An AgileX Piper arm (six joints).
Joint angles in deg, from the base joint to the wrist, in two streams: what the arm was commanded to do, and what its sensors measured. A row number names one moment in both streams.
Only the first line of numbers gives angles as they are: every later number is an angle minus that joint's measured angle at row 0.
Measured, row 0: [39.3 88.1 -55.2 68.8 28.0 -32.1]
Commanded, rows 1 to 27: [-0.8 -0.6 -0.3 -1.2 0.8 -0.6]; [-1.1 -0.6 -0.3 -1.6 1.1 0.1]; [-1.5 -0.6 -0.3 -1.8 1.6 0.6]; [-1.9 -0.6 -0.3 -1.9 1.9 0.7]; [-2.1 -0.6 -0.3 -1.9 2.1 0.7]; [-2.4 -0.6 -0.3 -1.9 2.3 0.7]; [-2.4 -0.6 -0.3 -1.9 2.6 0.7]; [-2.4 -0.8 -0.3 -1.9 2.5 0.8]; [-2.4 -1.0 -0.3 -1.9 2.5 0.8]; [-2.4 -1.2 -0.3 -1.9 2.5 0.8]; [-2.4 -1.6 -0.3 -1.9 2.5 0.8]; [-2.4 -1.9 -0.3 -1.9 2.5 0.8]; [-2.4 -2.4 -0.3 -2.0 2.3 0.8]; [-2.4 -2.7 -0.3 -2.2 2.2 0.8]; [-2.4 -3.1 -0.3 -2.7 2.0 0.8]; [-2.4 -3.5 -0.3 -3.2 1.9 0.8]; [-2.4 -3.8 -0.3 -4.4 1.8 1.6]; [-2.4 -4.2 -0.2 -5.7 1.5 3.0]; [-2.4 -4.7 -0.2 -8.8 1.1 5.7]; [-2.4 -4.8 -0.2 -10.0 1.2 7.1]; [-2.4 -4.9 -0.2 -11.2 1.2 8.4]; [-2.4 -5.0 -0.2 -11.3 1.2 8.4]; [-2.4 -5.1 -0.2 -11.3 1.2 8.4]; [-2.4 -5.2 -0.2 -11.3 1.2 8.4]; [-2.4 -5.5 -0.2 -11.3 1.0 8.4]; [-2.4 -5.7 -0.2 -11.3 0.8 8.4]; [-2.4 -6.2 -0.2 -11.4 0.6 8.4]
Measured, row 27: [-2.0 -4.7 0.0 -11.0 1.4 8.2]
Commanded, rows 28 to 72: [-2.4 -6.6 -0.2 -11.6 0.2 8.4]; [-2.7 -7.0 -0.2 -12.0 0.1 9.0]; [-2.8 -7.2 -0.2 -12.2 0.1 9.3]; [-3.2 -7.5 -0.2 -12.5 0.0 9.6]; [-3.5 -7.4 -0.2 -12.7 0.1 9.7]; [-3.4 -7.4 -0.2 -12.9 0.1 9.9]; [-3.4 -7.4 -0.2 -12.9 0.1 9.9]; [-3.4 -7.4 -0.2 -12.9 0.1 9.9]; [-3.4 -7.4 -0.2 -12.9 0.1 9.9]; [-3.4 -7.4 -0.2 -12.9 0.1 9.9]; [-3.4 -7.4 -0.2 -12.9 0.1 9.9]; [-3.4 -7.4 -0.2 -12.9 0.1 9.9]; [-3.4 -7.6 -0.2 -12.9 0.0 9.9]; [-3.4 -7.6 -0.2 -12.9 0.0 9.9]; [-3.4 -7.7 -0.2 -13.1 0.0 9.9]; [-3.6 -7.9 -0.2 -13.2 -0.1 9.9]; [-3.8 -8.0 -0.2 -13.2 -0.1 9.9]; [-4.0 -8.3 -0.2 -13.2 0.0 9.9]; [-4.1 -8.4 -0.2 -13.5 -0.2 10.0]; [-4.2 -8.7 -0.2 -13.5 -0.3 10.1]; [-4.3 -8.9 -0.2 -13.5 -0.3 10.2]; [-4.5 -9.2 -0.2 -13.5 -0.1 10.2]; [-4.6 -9.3 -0.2 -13.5 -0.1 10.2]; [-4.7 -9.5 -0.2 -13.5 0.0 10.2]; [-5.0 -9.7 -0.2 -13.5 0.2 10.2]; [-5.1 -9.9 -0.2 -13.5 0.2 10.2]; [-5.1 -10.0 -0.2 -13.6 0.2 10.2]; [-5.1 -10.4 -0.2 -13.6 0.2 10.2]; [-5.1 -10.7 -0.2 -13.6 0.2 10.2]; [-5.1 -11.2 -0.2 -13.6 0.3 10.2]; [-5.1 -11.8 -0.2 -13.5 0.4 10.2]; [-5.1 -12.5 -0.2 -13.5 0.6 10.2]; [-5.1 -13.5 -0.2 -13.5 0.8 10.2]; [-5.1 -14.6 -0.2 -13.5 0.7 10.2]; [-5.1 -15.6 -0.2 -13.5 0.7 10.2]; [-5.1 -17.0 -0.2 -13.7 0.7 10.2]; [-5.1 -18.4 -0.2 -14.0 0.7 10.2]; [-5.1 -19.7 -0.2 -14.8 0.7 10.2]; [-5.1 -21.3 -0.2 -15.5 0.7 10.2]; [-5.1 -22.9 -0.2 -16.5 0.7 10.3]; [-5.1 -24.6 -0.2 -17.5 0.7 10.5]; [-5.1 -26.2 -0.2 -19.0 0.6 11.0]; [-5.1 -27.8 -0.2 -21.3 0.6 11.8]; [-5.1 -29.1 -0.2 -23.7 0.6 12.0]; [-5.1 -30.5 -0.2 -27.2 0.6 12.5]
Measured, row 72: [-4.8 -25.0 0.0 -18.4 0.8 11.0]
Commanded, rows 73 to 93: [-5.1 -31.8 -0.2 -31.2 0.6 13.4]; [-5.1 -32.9 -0.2 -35.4 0.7 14.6]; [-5.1 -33.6 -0.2 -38.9 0.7 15.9]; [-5.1 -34.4 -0.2 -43.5 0.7 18.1]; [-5.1 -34.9 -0.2 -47.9 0.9 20.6]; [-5.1 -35.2 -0.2 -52.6 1.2 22.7]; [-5.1 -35.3 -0.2 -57.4 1.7 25.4]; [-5.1 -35.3 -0.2 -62.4 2.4 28.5]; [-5.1 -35.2 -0.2 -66.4 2.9 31.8]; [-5.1 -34.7 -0.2 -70.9 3.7 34.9]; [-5.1 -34.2 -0.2 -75.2 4.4 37.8]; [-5.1 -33.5 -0.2 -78.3 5.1 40.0]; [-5.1 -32.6 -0.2 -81.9 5.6 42.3]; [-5.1 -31.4 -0.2 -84.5 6.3 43.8]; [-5.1 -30.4 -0.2 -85.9 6.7 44.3]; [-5.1 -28.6 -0.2 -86.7 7.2 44.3]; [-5.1 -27.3 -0.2 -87.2 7.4 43.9]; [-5.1 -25.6 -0.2 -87.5 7.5 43.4]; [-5.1 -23.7 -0.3 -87.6 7.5 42.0]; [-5.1 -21.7 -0.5 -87.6 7.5 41.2]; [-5.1 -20.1 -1.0 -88.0 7.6 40.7]
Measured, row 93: [-4.9 -25.9 0.0 -85.9 7.8 42.4]
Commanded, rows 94 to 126: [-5.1 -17.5 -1.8 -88.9 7.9 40.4]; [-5.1 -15.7 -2.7 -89.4 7.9 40.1]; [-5.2 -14.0 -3.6 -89.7 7.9 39.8]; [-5.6 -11.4 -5.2 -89.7 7.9 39.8]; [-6.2 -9.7 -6.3 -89.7 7.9 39.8]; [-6.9 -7.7 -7.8 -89.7 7.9 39.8]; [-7.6 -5.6 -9.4 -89.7 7.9 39.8]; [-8.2 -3.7 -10.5 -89.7 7.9 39.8]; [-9.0 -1.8 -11.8 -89.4 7.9 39.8]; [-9.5 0.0 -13.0 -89.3 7.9 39.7]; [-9.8 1.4 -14.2 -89.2 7.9 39.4]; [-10.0 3.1 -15.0 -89.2 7.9 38.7]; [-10.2 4.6 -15.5 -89.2 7.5 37.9]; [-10.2 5.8 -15.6 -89.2 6.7 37.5]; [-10.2 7.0 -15.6 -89.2 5.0 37.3]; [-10.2 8.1 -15.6 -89.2 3.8 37.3]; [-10.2 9.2 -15.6 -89.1 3.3 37.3]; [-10.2 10.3 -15.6 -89.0 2.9 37.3]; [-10.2 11.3 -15.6 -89.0 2.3 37.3]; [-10.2 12.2 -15.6 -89.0 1.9 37.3]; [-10.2 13.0 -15.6 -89.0 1.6 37.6]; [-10.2 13.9 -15.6 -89.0 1.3 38.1]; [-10.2 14.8 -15.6 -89.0 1.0 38.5]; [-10.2 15.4 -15.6 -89.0 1.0 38.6]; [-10.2 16.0 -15.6 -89.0 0.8 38.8]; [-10.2 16.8 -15.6 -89.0 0.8 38.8]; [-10.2 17.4 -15.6 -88.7 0.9 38.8]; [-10.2 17.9 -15.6 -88.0 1.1 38.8]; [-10.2 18.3 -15.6 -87.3 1.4 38.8]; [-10.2 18.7 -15.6 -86.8 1.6 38.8]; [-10.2 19.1 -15.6 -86.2 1.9 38.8]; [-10.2 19.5 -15.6 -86.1 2.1 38.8]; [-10.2 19.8 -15.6 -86.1 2.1 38.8]
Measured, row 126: [-9.7 18.8 -15.0 -87.1 1.7 38.5]
